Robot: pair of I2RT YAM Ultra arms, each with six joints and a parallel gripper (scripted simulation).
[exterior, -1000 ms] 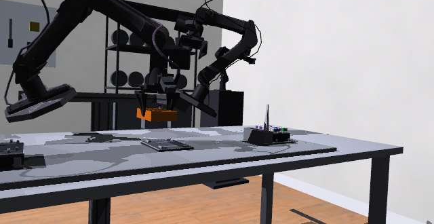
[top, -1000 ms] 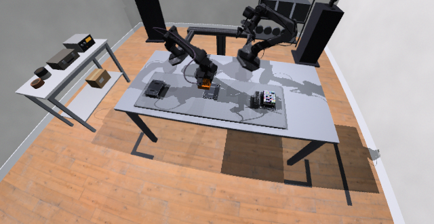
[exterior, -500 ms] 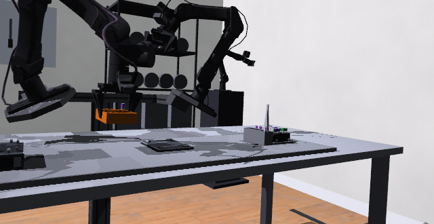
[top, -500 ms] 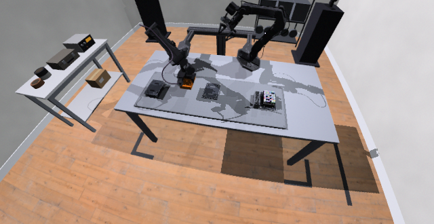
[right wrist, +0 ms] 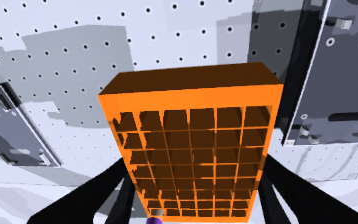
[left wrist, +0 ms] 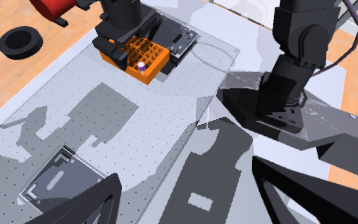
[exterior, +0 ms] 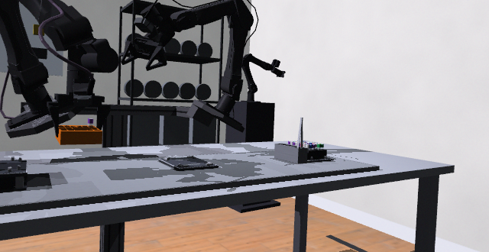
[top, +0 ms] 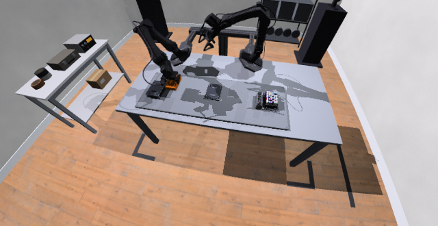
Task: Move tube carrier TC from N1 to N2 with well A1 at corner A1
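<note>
The raised nest N2 lies 1 cm ahead of my right hand, 16 cm to the right of it and 7 cm below it. The rest, counted from my right hand: transfer nest N1: 3 cm behind, 31 cm to the left, 10 cm below; A1 mark: 6 cm behind, 10 cm to the right, 7 cm below; orange tube carrier TC: right at my right hand.
</note>
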